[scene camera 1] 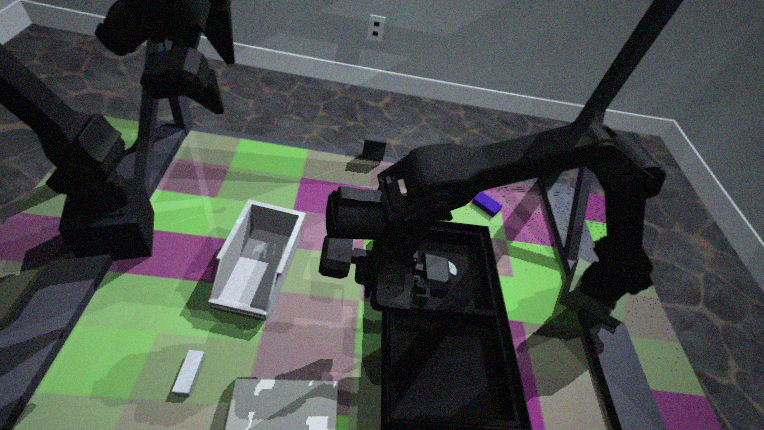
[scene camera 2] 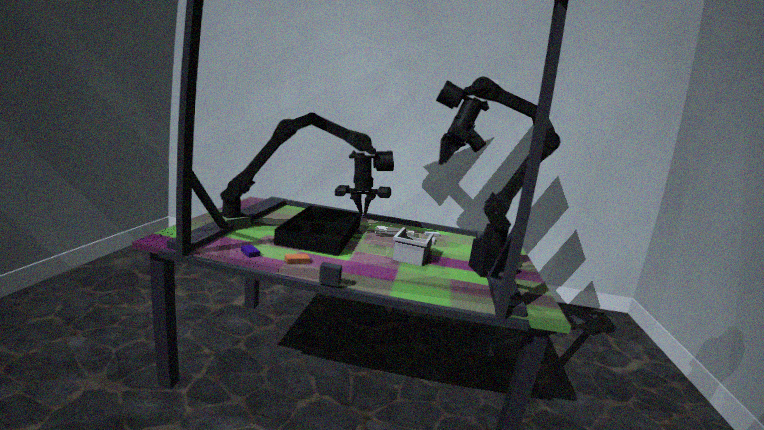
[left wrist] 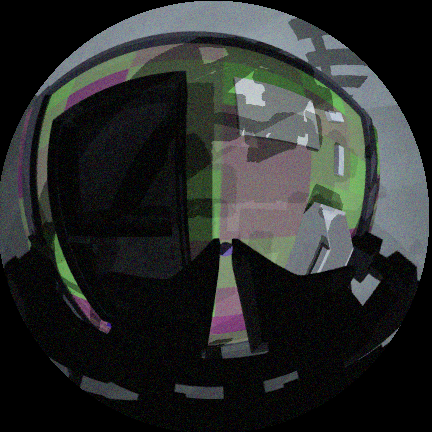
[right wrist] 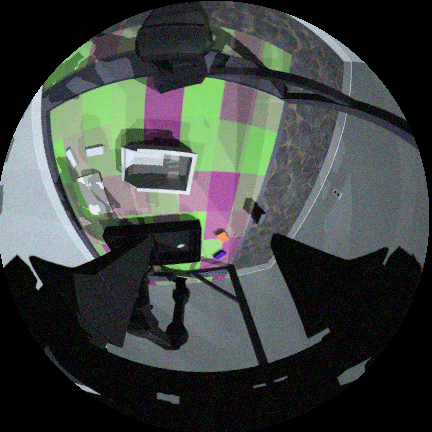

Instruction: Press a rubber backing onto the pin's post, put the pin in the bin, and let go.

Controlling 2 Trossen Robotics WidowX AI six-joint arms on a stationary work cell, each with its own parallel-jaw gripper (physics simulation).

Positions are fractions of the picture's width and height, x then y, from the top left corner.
Labels:
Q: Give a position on a black bin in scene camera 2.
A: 0.42, 0.53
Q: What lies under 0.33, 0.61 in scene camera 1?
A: A white open box.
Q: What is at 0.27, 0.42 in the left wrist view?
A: A black bin.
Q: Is my right gripper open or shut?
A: Open.

